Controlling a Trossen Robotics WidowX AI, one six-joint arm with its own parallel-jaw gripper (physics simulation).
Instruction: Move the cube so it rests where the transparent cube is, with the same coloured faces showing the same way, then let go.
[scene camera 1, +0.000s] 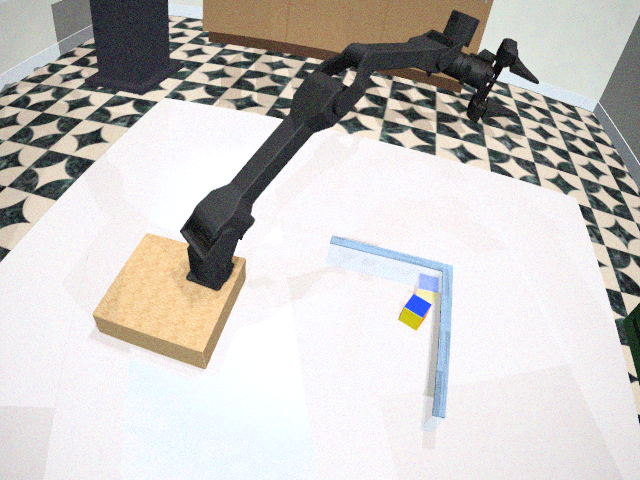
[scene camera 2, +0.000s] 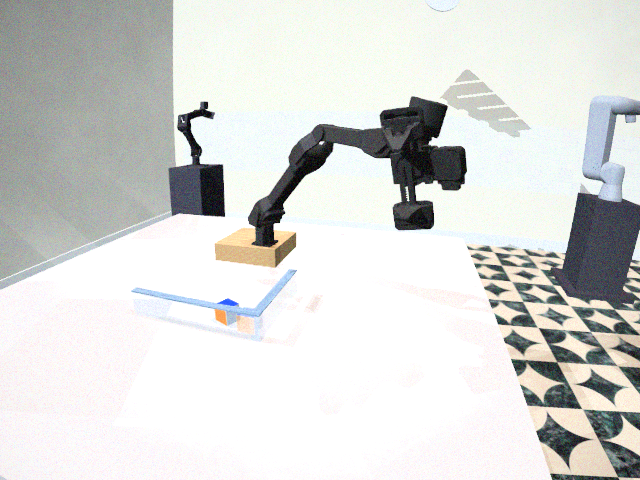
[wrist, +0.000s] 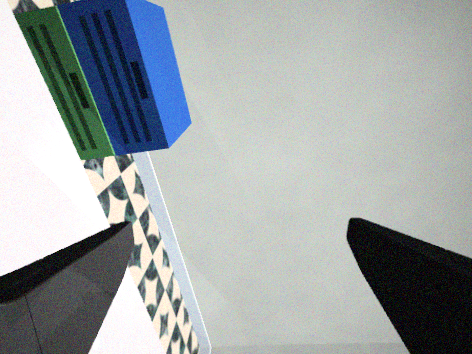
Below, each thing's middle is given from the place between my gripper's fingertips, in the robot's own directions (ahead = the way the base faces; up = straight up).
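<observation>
Pale blue L-shaped rail (scene camera 1: 343, 253) seen 0.42 m to the right of my hand, 0.17 m behind it and 0.3 m below it.
</observation>
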